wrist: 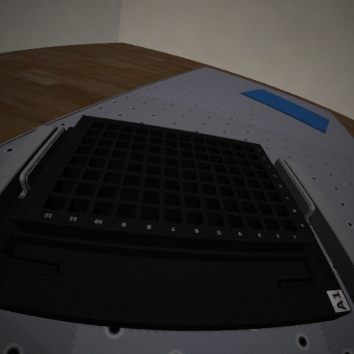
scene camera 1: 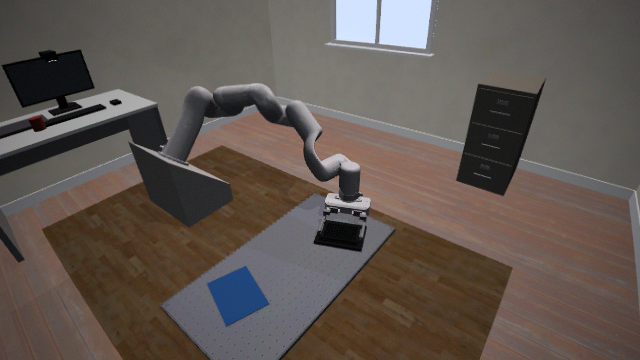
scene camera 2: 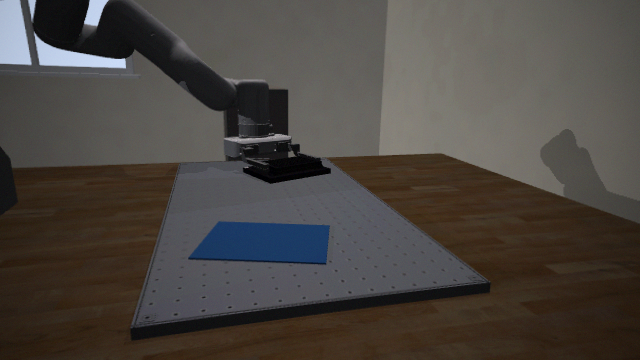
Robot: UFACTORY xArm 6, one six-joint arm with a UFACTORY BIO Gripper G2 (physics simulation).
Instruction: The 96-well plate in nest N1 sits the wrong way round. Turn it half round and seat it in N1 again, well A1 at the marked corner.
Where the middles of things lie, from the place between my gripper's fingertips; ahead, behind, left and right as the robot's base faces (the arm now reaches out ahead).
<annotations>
The black 96-well plate [scene camera 1: 333, 232] lies 10 mm behind my hand and 20 mm to the left of it. Round my hand: flat blue square [scene camera 2: 228, 241]: 160 mm behind, 340 mm to the right, 20 mm below; then black nest N1 [wrist: 103, 289]: 10 mm behind, 20 mm to the left, 20 mm below.
</annotations>
